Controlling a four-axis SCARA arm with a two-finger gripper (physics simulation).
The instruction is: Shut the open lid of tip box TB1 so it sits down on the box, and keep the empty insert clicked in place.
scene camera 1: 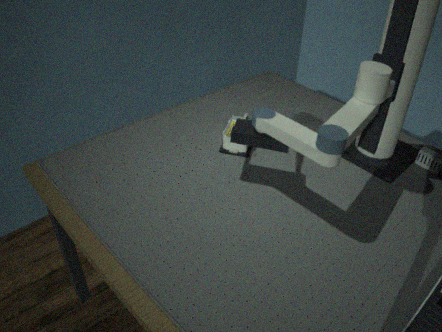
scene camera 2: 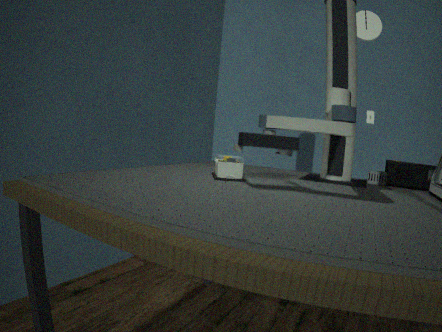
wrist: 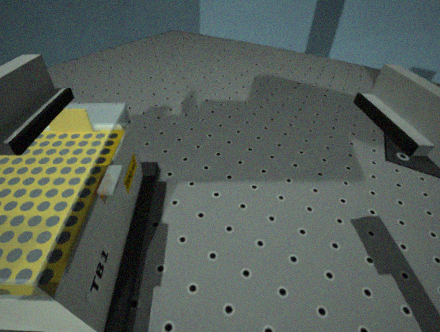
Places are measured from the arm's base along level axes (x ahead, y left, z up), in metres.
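Pixels of known places: gripper, fingertip midpoint: (scene camera 2: pixel 257 148) (wrist: pixel 219 76); arm's base at its link origin: (scene camera 1: pixel 372 151) (scene camera 2: pixel 334 183).
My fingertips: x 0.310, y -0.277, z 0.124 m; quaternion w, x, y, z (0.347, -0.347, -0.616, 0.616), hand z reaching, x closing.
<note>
Ahead of a thing's pixels: the offset from my fingertips to its top centre. "spot": to the spot under its first point.
Tip box TB1 {0.034 m down, 0.070 m ahead, 0.078 m right} (scene camera 1: pixel 234 145) (scene camera 2: pixel 229 170) (wrist: pixel 100 250) is whitish and stands upright on a black base. The yellow insert {0.037 m down, 0.070 m ahead, 0.078 m right} (scene camera 1: pixel 231 126) (scene camera 2: pixel 227 158) (wrist: pixel 45 190) with its rows of empty holes lies in the box and looks level. The clear lid {spot: 0.034 m down, 0.011 m ahead, 0.071 m right} (wrist: pixel 111 112) shows faintly low over the insert; whether it sits fully down is hard to tell. My gripper (scene camera 2: pixel 261 150) (wrist: pixel 219 76) is wide open with nothing between its fingers. One finger is above the box's insert, the other well out to the right over the table. In scene camera 1 the gripper body hides part of the box.
The arm's column (scene camera 1: pixel 400 100) (scene camera 2: pixel 350 90) stands on a dark plate to the right of the box. A small pale slotted object {spot: 0.065 m down, 0.355 m back, 0.469 m left} (scene camera 1: pixel 427 157) (scene camera 2: pixel 375 177) and a black block {spot: 0.050 m down, 0.344 m back, 0.643 m left} (scene camera 2: pixel 410 175) are farther right. The perforated table top has a wooden edge (scene camera 1: pixel 95 245) (scene camera 2: pixel 165 245).
</note>
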